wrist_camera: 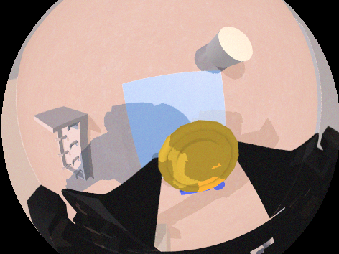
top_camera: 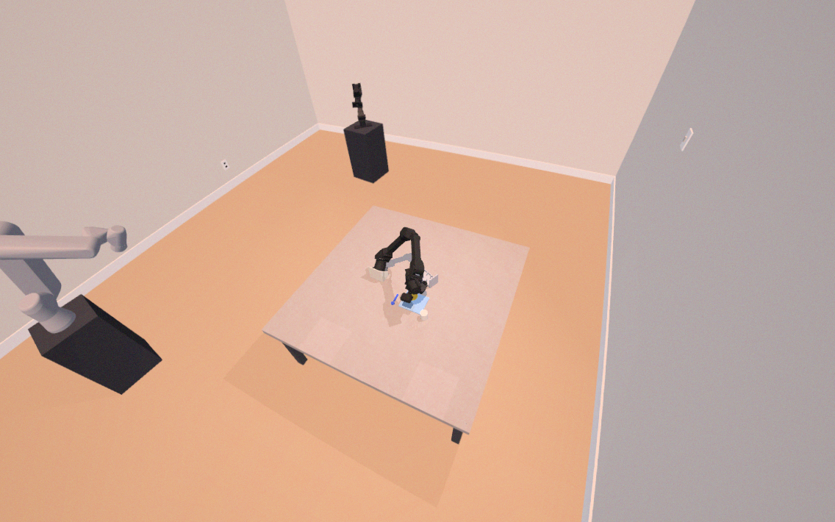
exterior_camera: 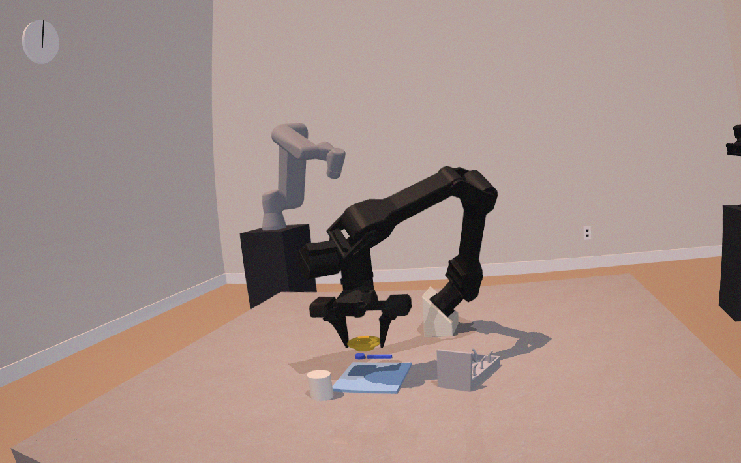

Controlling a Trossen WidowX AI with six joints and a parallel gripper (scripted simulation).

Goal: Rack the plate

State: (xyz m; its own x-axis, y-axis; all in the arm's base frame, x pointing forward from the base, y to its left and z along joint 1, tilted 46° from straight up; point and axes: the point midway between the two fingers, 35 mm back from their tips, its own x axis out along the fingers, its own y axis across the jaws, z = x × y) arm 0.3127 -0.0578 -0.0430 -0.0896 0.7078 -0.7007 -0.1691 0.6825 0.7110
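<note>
Now: gripper tip 210 mm to the right of the grey dish rack, 50 mm above it and 30 mm past it. The rest, counted from my gripper tip: blue spoon: 110 mm behind, 70 mm below, 40 mm to the right; then yellow plate: 10 mm above; then white cup: 110 mm ahead, 50 mm to the right, 50 mm below.
</note>
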